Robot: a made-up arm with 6 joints. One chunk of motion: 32 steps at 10 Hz.
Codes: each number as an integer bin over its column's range. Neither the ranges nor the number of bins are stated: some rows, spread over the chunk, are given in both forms.
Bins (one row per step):
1: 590 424 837 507 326 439
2: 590 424 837 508 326 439
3: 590 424 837 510 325 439
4: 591 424 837 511 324 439
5: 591 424 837 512 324 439
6: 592 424 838 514 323 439
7: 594 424 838 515 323 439
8: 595 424 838 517 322 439
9: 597 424 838 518 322 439
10: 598 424 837 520 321 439
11: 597 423 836 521 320 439
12: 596 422 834 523 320 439
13: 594 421 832 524 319 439
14: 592 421 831 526 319 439
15: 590 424 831 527 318 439
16: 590 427 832 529 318 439
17: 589 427 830 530 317 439
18: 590 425 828 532 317 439
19: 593 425 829 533 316 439
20: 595 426 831 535 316 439
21: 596 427 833 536 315 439
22: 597 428 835 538 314 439
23: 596 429 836 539 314 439
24: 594 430 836 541 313 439
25: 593 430 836 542 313 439
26: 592 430 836 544 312 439
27: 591 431 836 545 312 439
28: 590 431 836 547 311 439
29: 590 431 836 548 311 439
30: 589 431 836 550 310 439
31: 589 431 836 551 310 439
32: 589 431 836 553 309 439
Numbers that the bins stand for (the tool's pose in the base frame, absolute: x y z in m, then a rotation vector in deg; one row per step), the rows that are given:
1: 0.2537 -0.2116 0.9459 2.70 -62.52 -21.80
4: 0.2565 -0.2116 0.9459 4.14 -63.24 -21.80
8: 0.2677 -0.2116 0.9487 6.31 -63.96 -21.80
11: 0.2733 -0.2144 0.9431 7.75 -64.68 -21.80
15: 0.2537 -0.2116 0.9291 9.91 -65.41 -21.80
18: 0.2537 -0.2088 0.9207 11.71 -65.77 -21.80
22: 0.2733 -0.2004 0.9403 13.87 -66.85 -21.80
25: 0.2621 -0.1948 0.9431 15.32 -67.21 -21.80
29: 0.2537 -0.1920 0.9431 17.48 -67.93 -21.80
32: 0.2509 -0.1920 0.9431 19.28 -68.65 -21.80
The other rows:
2: 0.2537 -0.2116 0.9459 3.06 -62.52 -21.80
3: 0.2537 -0.2116 0.9459 3.78 -62.88 -21.80
5: 0.2565 -0.2116 0.9459 4.50 -63.24 -21.80
6: 0.2593 -0.2116 0.9487 5.23 -63.60 -21.80
7: 0.2649 -0.2116 0.9487 5.59 -63.60 -21.80
9: 0.2733 -0.2116 0.9487 6.67 -63.96 -21.80
10: 0.2761 -0.2116 0.9459 7.39 -64.32 -21.80
12: 0.2705 -0.2172 0.9375 8.47 -64.68 -21.80
13: 0.2649 -0.2200 0.9319 8.83 -65.05 -21.80
14: 0.2593 -0.2200 0.9291 9.55 -65.05 -21.80
16: 0.2537 -0.2032 0.9319 10.63 -65.41 -21.80
17: 0.2509 -0.2032 0.9263 10.99 -65.77 -21.80
19: 0.2621 -0.2088 0.9235 12.07 -66.13 -21.80
20: 0.2677 -0.2060 0.9291 12.79 -66.13 -21.80
21: 0.2705 -0.2032 0.9347 13.15 -66.49 -21.80
23: 0.2705 -0.1976 0.9431 14.23 -66.85 -21.80
24: 0.2649 -0.1948 0.9431 14.95 -67.21 -21.80
26: 0.2593 -0.1948 0.9431 16.04 -67.57 -21.80
27: 0.2565 -0.1920 0.9431 16.40 -67.57 -21.80
28: 0.2537 -0.1920 0.9431 17.12 -67.93 -21.80
30: 0.2509 -0.1920 0.9431 18.20 -68.29 -21.80
31: 0.2509 -0.1920 0.9431 18.56 -68.29 -21.80

